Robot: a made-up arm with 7 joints.
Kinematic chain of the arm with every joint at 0, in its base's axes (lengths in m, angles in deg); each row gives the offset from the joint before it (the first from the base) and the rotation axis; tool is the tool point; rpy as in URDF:
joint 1: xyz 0 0 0.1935 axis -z
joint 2: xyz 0 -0.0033 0.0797 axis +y
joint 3: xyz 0 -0.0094 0.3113 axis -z
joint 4: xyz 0 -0.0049 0.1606 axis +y
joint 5: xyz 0 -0.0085 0.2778 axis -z
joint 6: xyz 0 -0.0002 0.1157 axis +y
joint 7: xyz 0 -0.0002 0.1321 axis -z
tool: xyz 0 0 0 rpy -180 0 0
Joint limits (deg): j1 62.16..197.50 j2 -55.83..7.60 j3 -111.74..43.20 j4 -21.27..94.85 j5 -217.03..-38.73 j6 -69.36..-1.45 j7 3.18..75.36
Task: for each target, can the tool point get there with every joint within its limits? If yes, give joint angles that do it. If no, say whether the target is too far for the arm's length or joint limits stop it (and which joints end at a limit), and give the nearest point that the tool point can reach.
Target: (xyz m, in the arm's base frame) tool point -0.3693 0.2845 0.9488
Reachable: yes | joints 186.43 -2.03 21.63 63.88 -132.38 -26.62 37.20
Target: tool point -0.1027 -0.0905 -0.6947
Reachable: no: joint limits stop it (at a limit: joint 1, joint 2, joint 3, joint 4, joint 6) | nearest point 0.2633 -0.4673 0.2862 | short by 1.113 m
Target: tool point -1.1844 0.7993 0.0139
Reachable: no: too far | nearest point -0.5344 0.6537 0.5745 | short by 0.871 m
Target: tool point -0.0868 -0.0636 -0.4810
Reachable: no: joint limits stop it (at a limit: joint 1, joint 2, joint 3, joint 4, joint 6) | nearest point 0.2567 -0.4673 0.2889 | short by 0.935 m
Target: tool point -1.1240 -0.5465 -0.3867
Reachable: no: too far | nearest point -0.4753 -0.2311 0.5516 | short by 1.184 m
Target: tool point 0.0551 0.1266 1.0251
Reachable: yes | joints 98.01 -46.59 -5.94 59.64 -187.99 -56.60 61.85
